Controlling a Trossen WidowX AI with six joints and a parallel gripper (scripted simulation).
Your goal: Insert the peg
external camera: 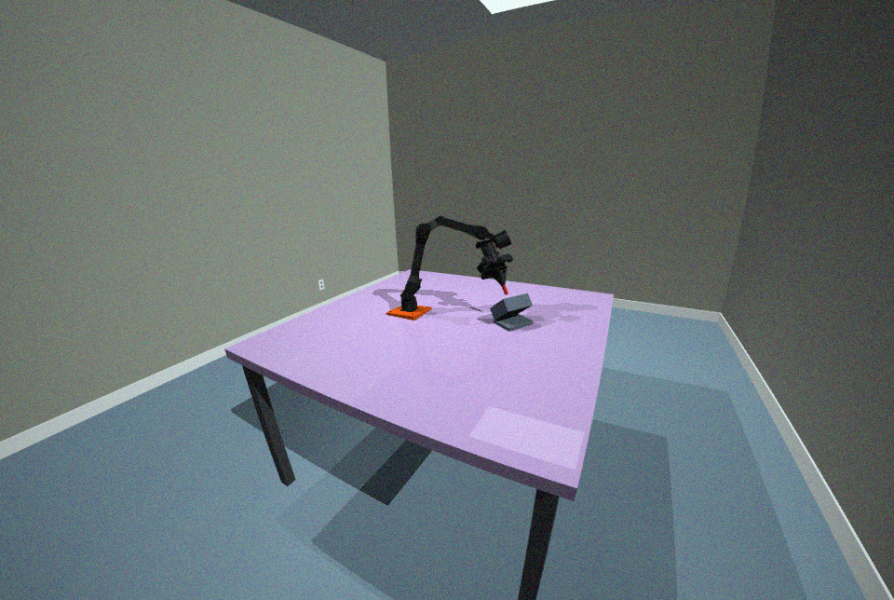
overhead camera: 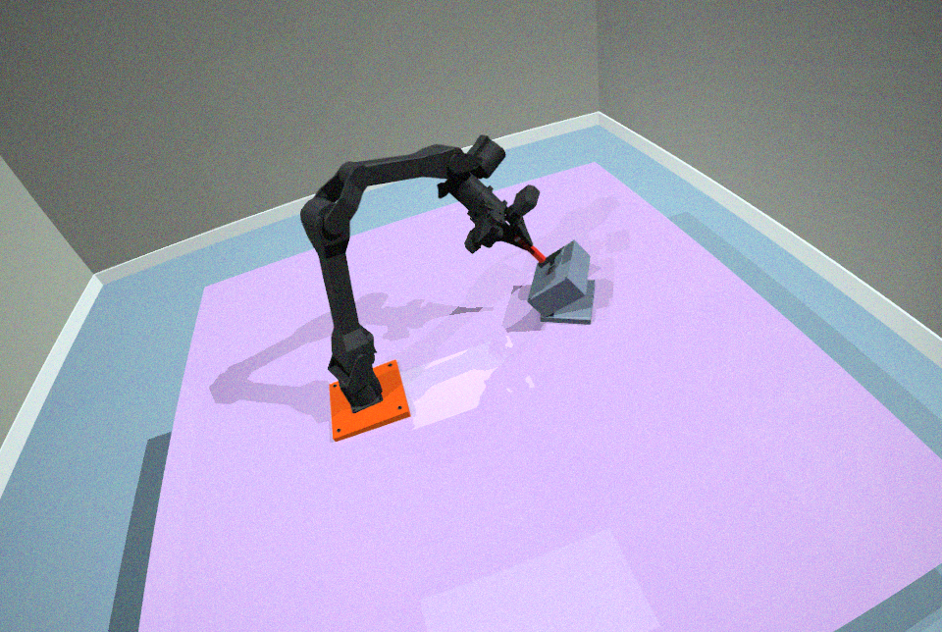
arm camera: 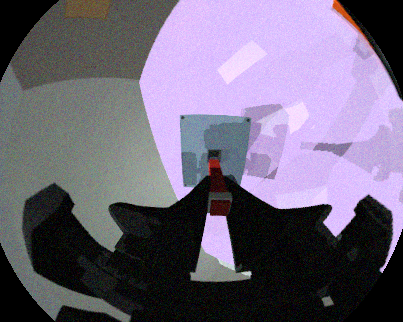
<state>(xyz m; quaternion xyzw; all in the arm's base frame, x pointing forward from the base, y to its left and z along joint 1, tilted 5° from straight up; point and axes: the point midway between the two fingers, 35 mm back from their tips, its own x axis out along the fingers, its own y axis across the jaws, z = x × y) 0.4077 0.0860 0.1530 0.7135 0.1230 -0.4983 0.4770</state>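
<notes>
My gripper tip is 4 cm short of the grey sloped panel, 4 cm to the left of it and 8 cm above it. The rest, counted from my gripper tip: red peg: 1 cm behind, 1 cm above.
</notes>
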